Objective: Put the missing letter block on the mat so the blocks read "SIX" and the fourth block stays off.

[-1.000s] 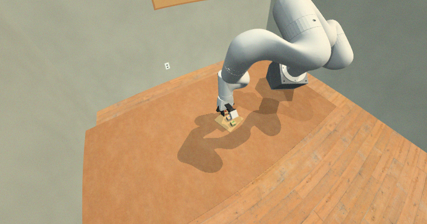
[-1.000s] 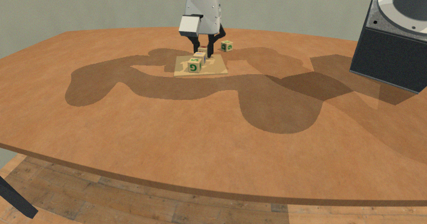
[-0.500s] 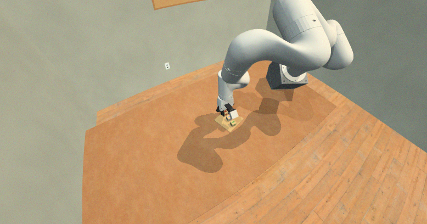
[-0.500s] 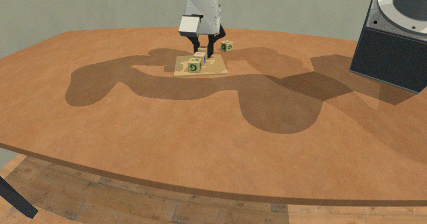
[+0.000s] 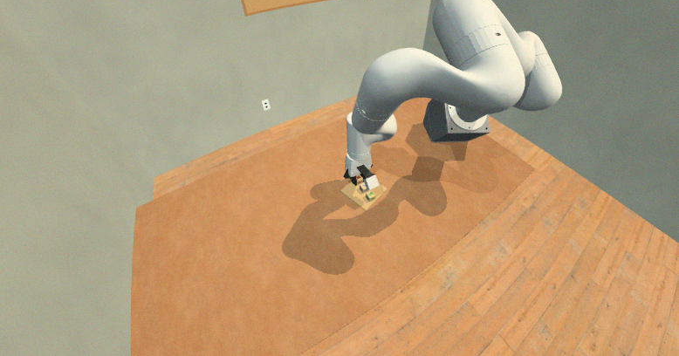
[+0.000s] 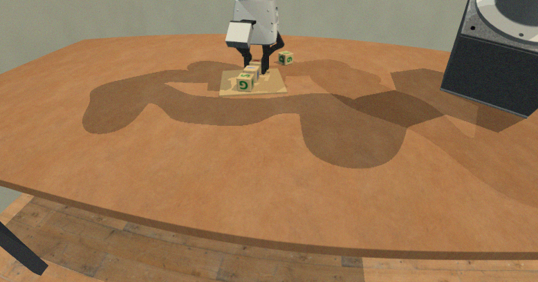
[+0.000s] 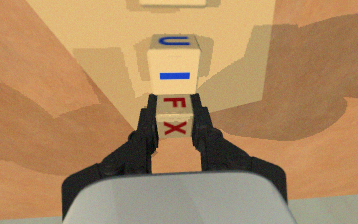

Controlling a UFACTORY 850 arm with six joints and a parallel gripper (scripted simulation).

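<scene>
Right now my hand is 1 cm short of the mat, 5 cm to the right of it and 2 cm above it.
</scene>
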